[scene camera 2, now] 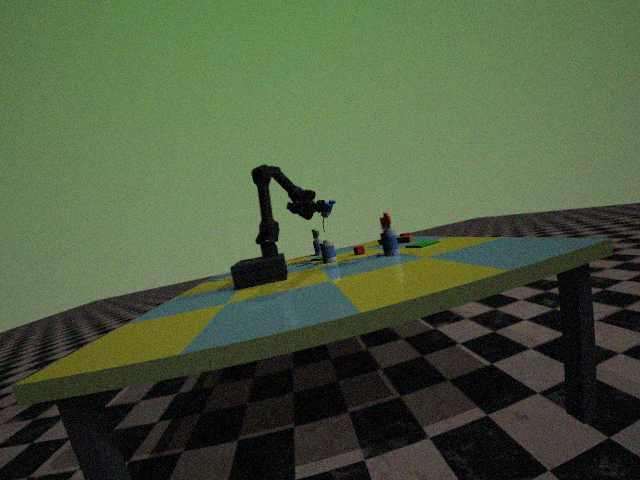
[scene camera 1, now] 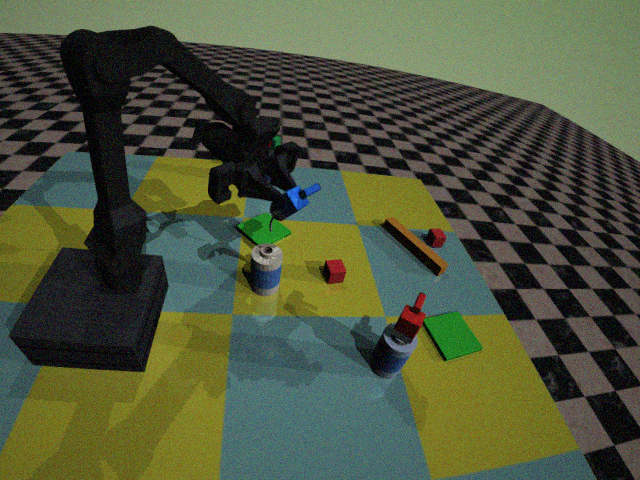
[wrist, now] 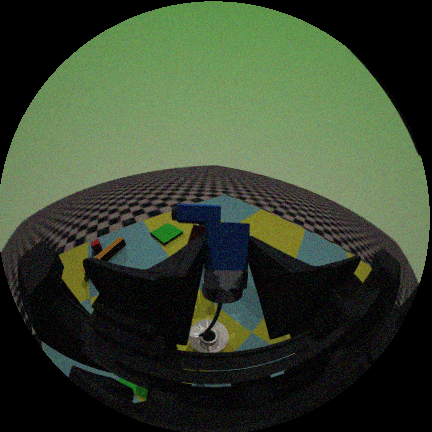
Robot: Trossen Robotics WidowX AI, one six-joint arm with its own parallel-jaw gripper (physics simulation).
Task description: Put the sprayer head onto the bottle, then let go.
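Places are measured from the arm's base along level axes (x right, y ahead, z up), in centimetres.
Pixels of known places: gripper, fingertip midpoint: (scene camera 2: pixel 326 206) (scene camera 1: pixel 291 197) (wrist: pixel 225 240); arm's base at its link origin: (scene camera 2: pixel 269 256) (scene camera 1: pixel 121 279).
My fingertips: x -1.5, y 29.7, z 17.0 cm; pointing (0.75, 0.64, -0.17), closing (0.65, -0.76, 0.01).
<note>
For each thing: its top centre in the pictures, then the offset to it from my fingertips. "spot": a spot on its surface instead.
- blue sprayer head at a spot on its surface: (wrist: pixel 228 245) (scene camera 1: pixel 286 192) spot: dx -0.8, dy -0.7, dz +0.4 cm
- open bottle at its top centre: (wrist: pixel 208 335) (scene camera 1: pixel 267 250) (scene camera 2: pixel 325 240) dx -4.3, dy -2.7, dz -15.5 cm
- second bottle at its top centre: (scene camera 1: pixel 419 308) (scene camera 2: pixel 384 213) dx +17.2, dy +19.1, dz -8.8 cm
- third bottle at its top centre: (scene camera 1: pixel 272 132) (scene camera 2: pixel 314 228) dx -47.7, dy +1.4, dz -8.8 cm
- orange bar at its top centre: (scene camera 1: pixel 415 240) (wrist: pixel 101 253) (scene camera 2: pixel 394 237) dx -15.3, dy +38.9, dz -22.9 cm
The blue sprayer head (scene camera 1: pixel 296 197) (scene camera 2: pixel 328 207) (wrist: pixel 228 245) has a dark collar and a thin curved tube that hangs down. My gripper (scene camera 1: pixel 285 202) (wrist: pixel 225 240) is shut on the sprayer head and holds it in the air. The open bottle (scene camera 1: pixel 266 270) (scene camera 2: pixel 328 252) (wrist: pixel 209 336), white with a blue band, stands upright on the table. The sprayer head is above the bottle, apart from it. In the wrist view the tube's lower end shows over or beside the bottle's neck; its exact height above the opening is hard to tell.
A second bottle (scene camera 1: pixel 391 353) (scene camera 2: pixel 390 242) with a red head stands right of the open bottle. A third bottle (scene camera 2: pixel 316 244) with a green head stands behind. Red cubes (scene camera 1: pixel 334 271) (scene camera 1: pixel 436 237), an orange bar (scene camera 1: pixel 415 246) and green tiles (scene camera 1: pixel 264 228) (scene camera 1: pixel 452 335) lie on the table.
</note>
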